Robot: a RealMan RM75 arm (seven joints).
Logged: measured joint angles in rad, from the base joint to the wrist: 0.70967, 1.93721, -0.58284, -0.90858, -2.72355, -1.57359, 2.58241; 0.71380, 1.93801, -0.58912, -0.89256, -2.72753, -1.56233, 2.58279; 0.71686, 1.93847, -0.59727, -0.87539, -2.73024, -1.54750, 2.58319; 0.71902, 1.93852, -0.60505, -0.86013, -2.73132, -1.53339, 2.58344; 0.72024, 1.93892, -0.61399, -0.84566, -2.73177, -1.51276, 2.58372; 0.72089, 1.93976, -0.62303, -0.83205, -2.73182, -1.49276, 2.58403; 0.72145, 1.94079, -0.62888, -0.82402, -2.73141, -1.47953, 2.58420; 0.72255, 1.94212, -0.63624, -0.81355, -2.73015, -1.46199, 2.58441; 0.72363, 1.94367, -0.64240, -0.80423, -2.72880, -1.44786, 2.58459; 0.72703, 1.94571, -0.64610, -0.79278, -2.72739, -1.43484, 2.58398; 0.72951, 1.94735, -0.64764, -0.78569, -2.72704, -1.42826, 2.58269; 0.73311, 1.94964, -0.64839, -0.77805, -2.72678, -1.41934, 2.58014
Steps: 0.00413, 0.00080, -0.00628, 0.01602, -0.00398, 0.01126, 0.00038; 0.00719, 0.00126, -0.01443, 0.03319, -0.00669, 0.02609, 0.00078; 0.00935, 0.00131, -0.02221, 0.04845, -0.00777, 0.04020, 0.00103; 0.01057, 0.00171, -0.03115, 0.06292, -0.00822, 0.06083, 0.00131; 0.01122, 0.00255, -0.04019, 0.07653, -0.00827, 0.08083, 0.00162; 0.01178, 0.00358, -0.04604, 0.08456, -0.00786, 0.09406, 0.00179; 0.01288, 0.00491, -0.05340, 0.09503, -0.00660, 0.11160, 0.00200; 0.01396, 0.00646, -0.05956, 0.10435, -0.00525, 0.12573, 0.00218; 0.01736, 0.00850, -0.06326, 0.11580, -0.00384, 0.13875, 0.00157; 0.01984, 0.01014, -0.06480, 0.12289, -0.00349, 0.14533, 0.00028; 0.02344, 0.01243, -0.06555, 0.13053, -0.00323, 0.15425, -0.00227
